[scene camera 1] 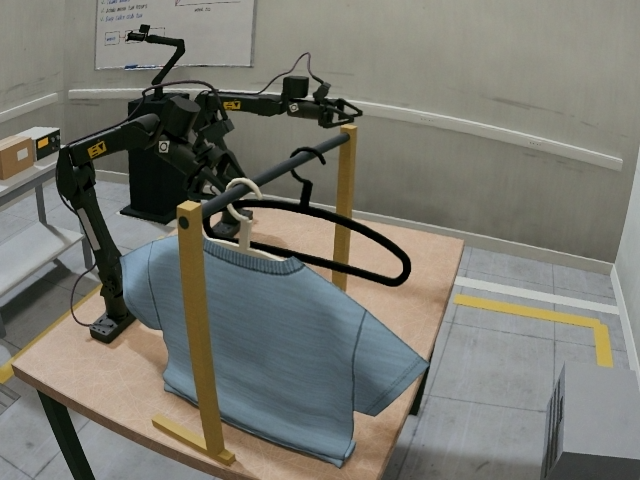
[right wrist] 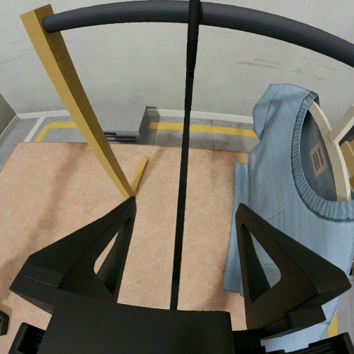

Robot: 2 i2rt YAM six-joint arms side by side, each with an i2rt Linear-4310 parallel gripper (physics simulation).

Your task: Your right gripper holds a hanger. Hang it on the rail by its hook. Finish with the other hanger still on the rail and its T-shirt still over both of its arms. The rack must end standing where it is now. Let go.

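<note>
The black hanger hangs by its hook over the dark rail. My right gripper is open and back from the rail. In the right wrist view the hanger shows edge-on as a thin line between the spread fingers, touching neither. The white hanger hangs on the rail nearer the front post, with the blue T-shirt over its arms. The rack stands upright. My left gripper is open near the far post's top.
The rack's feet stand on the wooden table. A grey box-shaped unit is on the floor beyond the table. A shelf with a cardboard box stands at the left of the scene view.
</note>
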